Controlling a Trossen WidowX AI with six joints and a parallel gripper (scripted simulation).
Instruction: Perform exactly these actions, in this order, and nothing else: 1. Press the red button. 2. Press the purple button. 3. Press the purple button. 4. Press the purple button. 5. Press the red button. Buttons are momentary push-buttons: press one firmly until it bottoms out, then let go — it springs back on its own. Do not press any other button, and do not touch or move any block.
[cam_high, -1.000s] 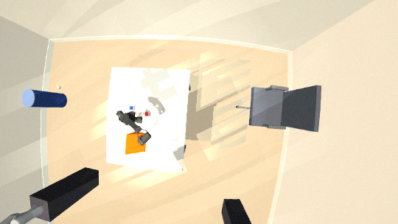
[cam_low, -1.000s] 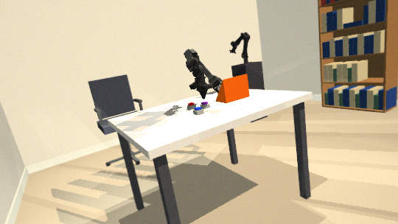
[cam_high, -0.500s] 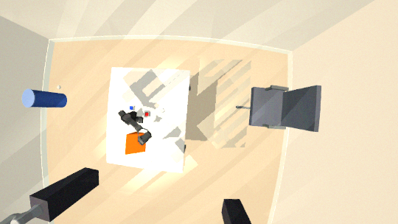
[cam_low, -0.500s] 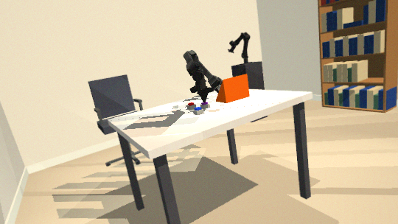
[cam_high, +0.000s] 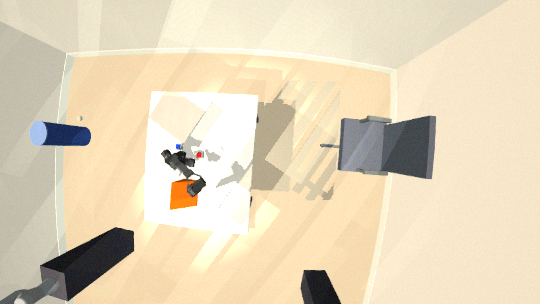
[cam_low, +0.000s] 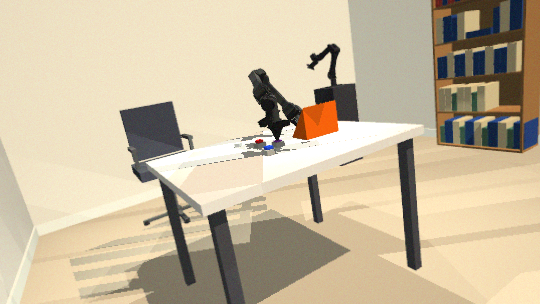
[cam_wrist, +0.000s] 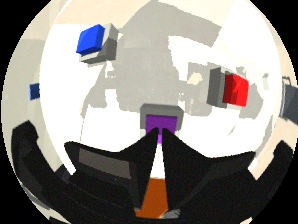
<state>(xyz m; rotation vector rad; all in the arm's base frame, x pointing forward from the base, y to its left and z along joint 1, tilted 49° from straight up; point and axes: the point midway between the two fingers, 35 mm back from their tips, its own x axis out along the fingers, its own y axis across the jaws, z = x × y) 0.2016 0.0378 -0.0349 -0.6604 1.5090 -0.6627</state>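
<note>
Right now my gripper tip is 10 mm above the purple button. The rest, counted from my gripper tip: red button 90 mm to the right, 60 mm ahead; small grey object 240 mm to the right, 110 mm ahead, 20 mm below; blue button 110 mm ahead, 90 mm to the left.
</note>
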